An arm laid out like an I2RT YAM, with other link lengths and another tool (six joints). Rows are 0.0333 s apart.
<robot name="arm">
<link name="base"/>
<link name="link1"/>
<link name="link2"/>
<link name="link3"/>
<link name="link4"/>
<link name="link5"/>
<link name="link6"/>
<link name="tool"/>
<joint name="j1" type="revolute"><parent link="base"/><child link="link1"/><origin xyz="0 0 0.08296"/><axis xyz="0 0 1"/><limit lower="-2.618" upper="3.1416"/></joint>
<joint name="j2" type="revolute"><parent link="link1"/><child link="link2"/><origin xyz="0.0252 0.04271 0.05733"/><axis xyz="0 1 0"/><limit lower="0" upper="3.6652"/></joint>
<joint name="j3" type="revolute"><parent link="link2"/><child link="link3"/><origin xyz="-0.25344 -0.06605 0"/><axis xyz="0 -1 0"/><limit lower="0" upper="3.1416"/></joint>
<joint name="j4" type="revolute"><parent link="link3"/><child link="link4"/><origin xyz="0.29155 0.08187 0.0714"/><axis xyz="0 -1 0"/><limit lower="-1.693" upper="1.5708"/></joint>
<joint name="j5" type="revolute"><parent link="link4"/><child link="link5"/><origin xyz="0.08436 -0.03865 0.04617"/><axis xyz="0 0 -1"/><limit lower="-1.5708" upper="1.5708"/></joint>
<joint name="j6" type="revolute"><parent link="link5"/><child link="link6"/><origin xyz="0.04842 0 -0.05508"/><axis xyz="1 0 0"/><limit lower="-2.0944" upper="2.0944"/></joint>
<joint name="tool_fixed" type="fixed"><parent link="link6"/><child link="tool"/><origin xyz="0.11 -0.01 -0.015" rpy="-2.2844 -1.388 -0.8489"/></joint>
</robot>
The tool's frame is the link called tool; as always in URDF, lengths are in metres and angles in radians.
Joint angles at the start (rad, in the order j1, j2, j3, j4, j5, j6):
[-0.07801, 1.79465, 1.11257, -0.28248, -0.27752, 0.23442]
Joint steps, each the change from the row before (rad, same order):
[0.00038, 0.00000, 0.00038, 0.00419, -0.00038, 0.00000]
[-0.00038, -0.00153, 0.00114, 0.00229, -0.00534, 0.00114]
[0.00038, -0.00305, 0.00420, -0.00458, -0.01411, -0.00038]
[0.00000, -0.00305, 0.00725, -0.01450, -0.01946, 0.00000]
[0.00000, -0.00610, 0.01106, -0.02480, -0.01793, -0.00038]
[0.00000, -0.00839, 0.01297, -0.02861, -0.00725, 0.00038]
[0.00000, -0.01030, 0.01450, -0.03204, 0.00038, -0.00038]
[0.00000, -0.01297, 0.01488, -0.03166, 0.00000, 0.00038]
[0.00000, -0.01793, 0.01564, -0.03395, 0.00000, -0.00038]
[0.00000, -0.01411, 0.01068, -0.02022, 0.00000, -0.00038]
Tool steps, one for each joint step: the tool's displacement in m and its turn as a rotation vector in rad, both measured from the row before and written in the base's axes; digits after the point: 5 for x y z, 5 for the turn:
[0.00100, 0.00016, 0.00064, -0.00004, -0.00458, 0.00060]
[0.00095, 0.00059, 0.00155, 0.00462, -0.00502, 0.00180]
[0.00056, 0.00230, 0.00291, 0.01105, -0.00365, 0.00884]
[-0.00059, 0.00303, 0.00316, 0.01616, 0.00296, 0.01125]
[-0.00128, 0.00283, 0.00483, 0.01503, 0.00637, 0.01057]
[-0.00124, 0.00120, 0.00582, 0.00673, 0.00688, 0.00382]
[-0.00137, 0.00004, 0.00663, 0.00004, 0.00713, 0.00008]
[-0.00121, 0.00010, 0.00806, 0.00050, 0.00391, -0.00030]
[-0.00145, 0.00011, 0.01031, -0.00018, 0.00027, 0.00030]
[-0.00048, 0.00003, 0.00819, -0.00056, -0.00467, 0.00030]

